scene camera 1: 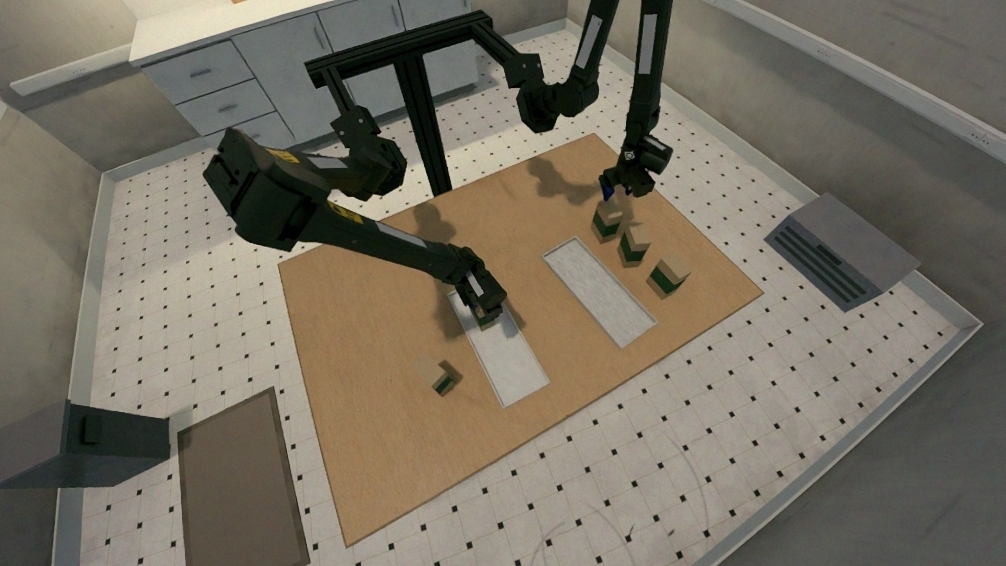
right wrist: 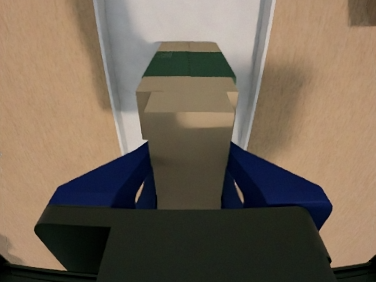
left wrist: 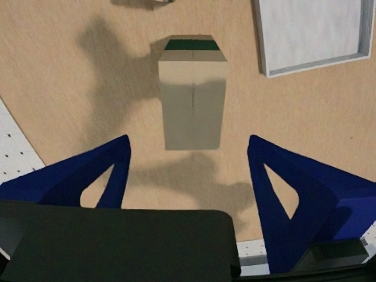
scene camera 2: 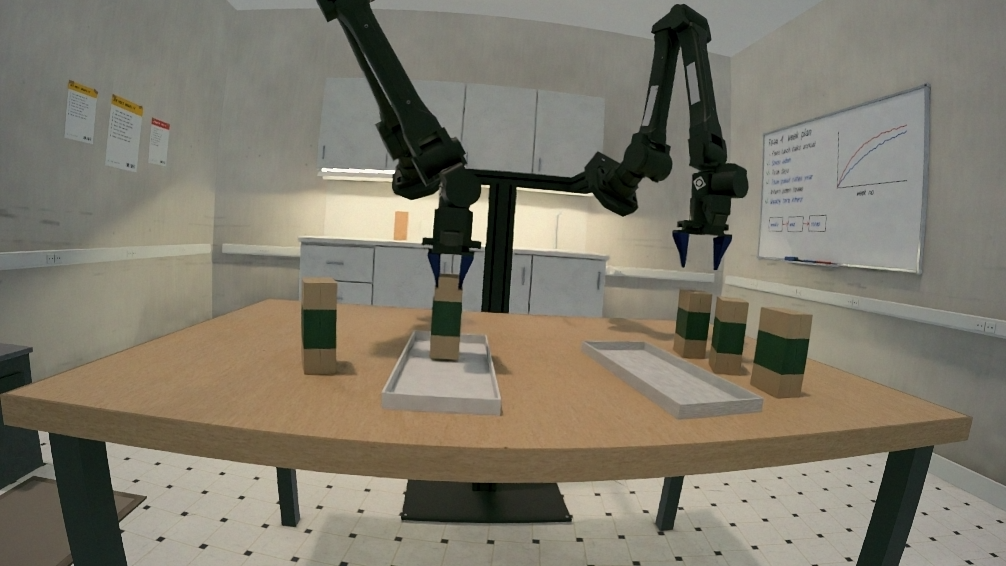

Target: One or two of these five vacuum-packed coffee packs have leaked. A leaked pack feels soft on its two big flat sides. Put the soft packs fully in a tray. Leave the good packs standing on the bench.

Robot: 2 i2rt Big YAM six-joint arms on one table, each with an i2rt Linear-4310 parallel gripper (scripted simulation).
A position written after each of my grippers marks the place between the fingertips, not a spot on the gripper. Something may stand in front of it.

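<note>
My left gripper (scene camera 2: 699, 268) is visible to me, and the left wrist view has that gripper (left wrist: 189, 143) too. As for my right gripper (scene camera 2: 448, 295), I also find the gripper (right wrist: 189, 143) from its own wrist. I can see a white tray (scene camera 2: 701, 394), and there is another white tray (scene camera 2: 438, 380) as well.
</note>
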